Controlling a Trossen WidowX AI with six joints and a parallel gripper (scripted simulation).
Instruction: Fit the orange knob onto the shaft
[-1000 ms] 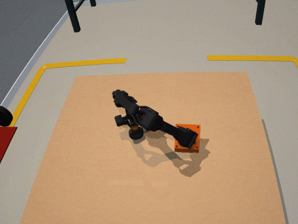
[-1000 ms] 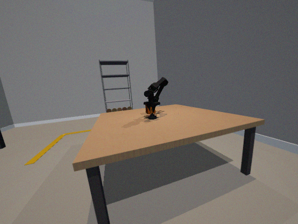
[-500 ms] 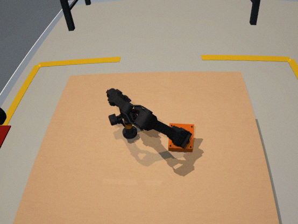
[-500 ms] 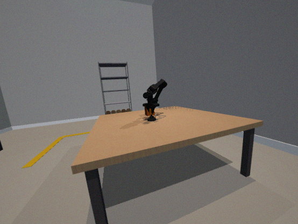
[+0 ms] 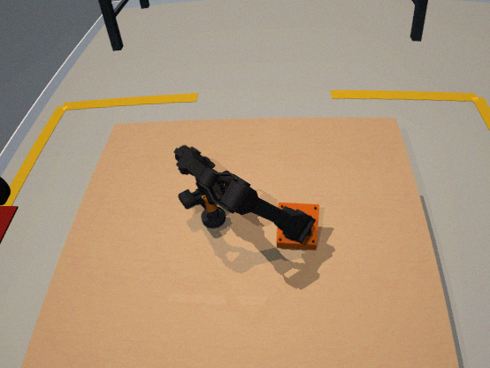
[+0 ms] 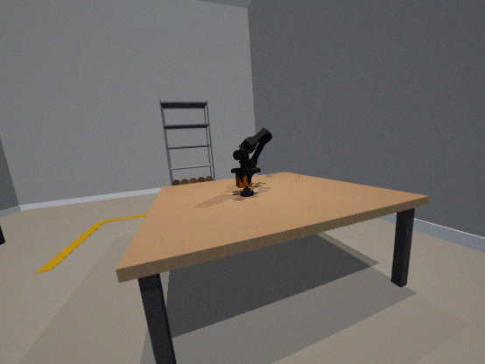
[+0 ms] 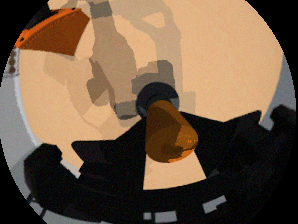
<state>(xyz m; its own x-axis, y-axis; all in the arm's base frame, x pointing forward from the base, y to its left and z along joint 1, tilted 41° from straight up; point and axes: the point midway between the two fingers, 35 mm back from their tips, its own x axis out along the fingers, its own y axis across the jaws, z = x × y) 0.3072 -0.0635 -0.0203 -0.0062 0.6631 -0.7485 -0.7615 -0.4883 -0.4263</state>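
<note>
My gripper tip is 2 cm below the orange knob. Also, from my gripper tip: pedestal (4 cm below).
</note>
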